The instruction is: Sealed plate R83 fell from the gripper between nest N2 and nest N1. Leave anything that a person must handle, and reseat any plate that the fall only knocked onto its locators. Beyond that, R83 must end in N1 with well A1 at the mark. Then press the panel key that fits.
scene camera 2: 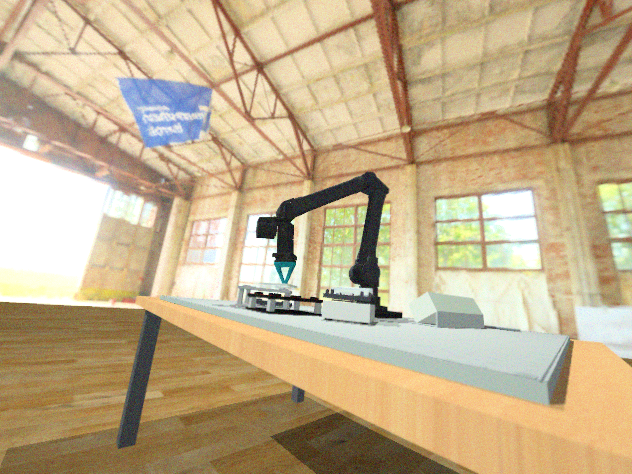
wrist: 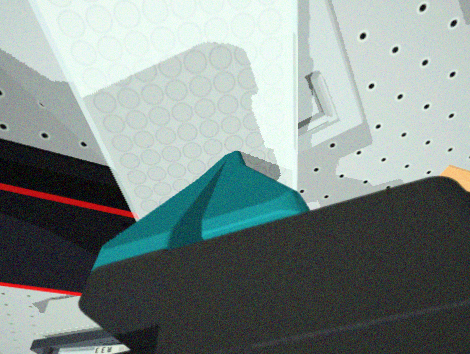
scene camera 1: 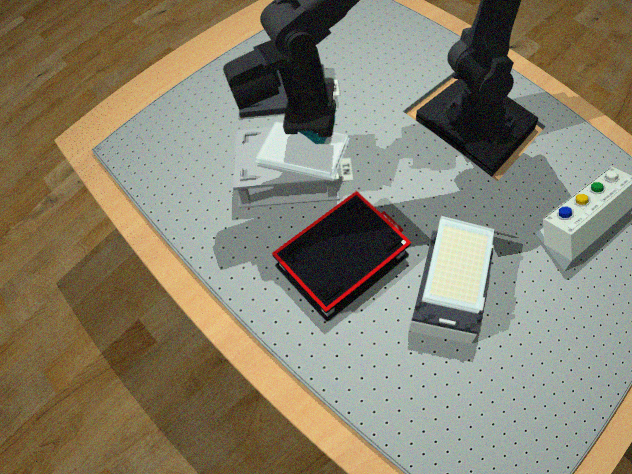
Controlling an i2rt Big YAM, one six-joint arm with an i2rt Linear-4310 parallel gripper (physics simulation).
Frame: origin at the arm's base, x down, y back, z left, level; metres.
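Seen in the pictures: gripper, between the fingertips: (scene camera 2: 284, 284) (wrist: 237, 164) (scene camera 1: 319, 142); arm's base, origin of its link: (scene camera 1: 481, 118).
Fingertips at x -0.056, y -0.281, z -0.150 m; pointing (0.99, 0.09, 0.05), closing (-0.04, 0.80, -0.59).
Note:
Pixels of each thing's top centre, then the offset from my fingertips to it. "pt": a spot on its surface instead.
- clear-lidded white plate with round wells, centre of its top: (wrist: 195, 124) (scene camera 1: 302, 145) (scene camera 2: 276, 283) dx -0.001, dy -0.022, dz -0.016 m
- light grey nest N1, centre of its top: (wrist: 160, 40) (scene camera 1: 284, 150) (scene camera 2: 267, 286) dx +0.012, dy -0.040, dz -0.040 m
- second plate, centre of its top: (scene camera 1: 461, 260) (scene camera 2: 353, 285) dx -0.003, dy -0.028, dz +0.290 m
- key panel, centre of its top: (scene camera 1: 601, 197) (scene camera 2: 446, 295) dx -0.006, dy +0.236, dz +0.429 m
- red-rimmed black tray, centre of its top: (wrist: 44, 257) (scene camera 1: 342, 246) (scene camera 2: 286, 294) dx +0.032, dy -0.104, dz +0.134 m
- partial label, a spot on its surface: (wrist: 102, 349) pt dx +0.015, dy -0.061, dz +0.258 m
A clear-lidded white plate with round wells (scene camera 1: 306, 155) (wrist: 180, 115) lies askew and tilted on the light grey nest N1 (scene camera 1: 245, 176) (wrist: 350, 127). It is turned relative to the nest, and corner locators show beside it. No plate label is readable here. My gripper (scene camera 1: 317, 137) (scene camera 2: 285, 281) (wrist: 237, 164) is shut and empty, its teal tips at the plate's near end, just above or on it; contact cannot be told. A second plate (scene camera 1: 459, 265), cream with a fine grid, sits on a dark nest (scene camera 1: 421, 314) with a grey base. The key panel (scene camera 1: 571, 239) carries blue, yellow, green and white keys.
A red-rimmed black tray (scene camera 1: 339, 255) (wrist: 40, 235) stands between N1 and the cream plate. A dark nest (scene camera 1: 262, 110) lies partly hidden under the arm behind N1. The arm's base (scene camera 1: 477, 125) is at the back. A partial label (wrist: 102, 349) shows at the wrist view's lower left.

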